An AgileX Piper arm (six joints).
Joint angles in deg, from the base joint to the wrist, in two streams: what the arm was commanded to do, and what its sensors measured. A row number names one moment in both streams.
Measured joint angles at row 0: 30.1 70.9 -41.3 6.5 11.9 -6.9
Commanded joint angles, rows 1 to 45: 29.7 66.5 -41.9 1.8 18.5 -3.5; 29.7 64.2 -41.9 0.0 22.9 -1.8; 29.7 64.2 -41.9 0.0 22.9 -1.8; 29.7 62.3 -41.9 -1.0 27.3 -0.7; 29.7 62.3 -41.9 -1.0 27.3 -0.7; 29.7 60.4 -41.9 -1.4 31.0 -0.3; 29.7 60.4 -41.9 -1.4 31.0 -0.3; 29.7 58.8 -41.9 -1.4 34.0 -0.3; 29.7 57.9 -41.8 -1.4 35.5 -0.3; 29.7 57.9 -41.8 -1.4 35.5 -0.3; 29.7 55.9 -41.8 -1.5 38.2 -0.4; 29.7 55.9 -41.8 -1.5 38.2 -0.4; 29.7 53.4 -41.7 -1.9 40.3 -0.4; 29.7 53.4 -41.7 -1.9 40.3 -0.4; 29.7 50.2 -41.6 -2.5 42.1 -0.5; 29.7 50.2 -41.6 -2.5 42.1 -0.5; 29.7 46.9 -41.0 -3.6 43.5 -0.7; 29.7 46.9 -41.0 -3.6 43.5 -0.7; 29.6 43.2 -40.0 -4.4 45.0 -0.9; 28.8 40.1 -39.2 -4.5 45.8 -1.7; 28.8 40.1 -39.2 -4.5 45.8 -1.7; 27.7 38.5 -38.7 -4.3 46.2 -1.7; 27.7 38.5 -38.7 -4.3 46.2 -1.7; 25.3 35.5 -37.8 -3.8 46.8 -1.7; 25.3 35.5 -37.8 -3.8 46.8 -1.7; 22.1 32.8 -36.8 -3.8 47.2 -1.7; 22.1 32.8 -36.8 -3.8 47.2 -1.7; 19.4 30.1 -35.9 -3.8 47.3 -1.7; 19.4 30.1 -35.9 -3.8 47.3 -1.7; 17.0 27.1 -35.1 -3.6 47.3 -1.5; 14.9 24.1 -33.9 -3.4 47.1 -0.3; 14.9 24.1 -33.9 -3.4 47.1 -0.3; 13.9 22.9 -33.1 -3.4 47.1 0.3; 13.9 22.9 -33.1 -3.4 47.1 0.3; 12.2 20.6 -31.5 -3.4 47.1 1.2; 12.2 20.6 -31.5 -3.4 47.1 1.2; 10.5 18.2 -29.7 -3.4 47.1 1.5; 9.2 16.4 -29.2 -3.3 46.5 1.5; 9.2 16.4 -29.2 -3.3 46.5 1.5; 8.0 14.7 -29.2 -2.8 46.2 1.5; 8.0 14.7 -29.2 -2.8 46.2 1.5; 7.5 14.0 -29.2 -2.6 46.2 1.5; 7.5 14.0 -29.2 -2.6 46.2 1.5; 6.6 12.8 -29.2 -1.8 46.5 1.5; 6.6 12.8 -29.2 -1.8 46.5 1.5
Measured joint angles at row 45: 7.9 14.4 -29.2 -3.0 46.9 0.9
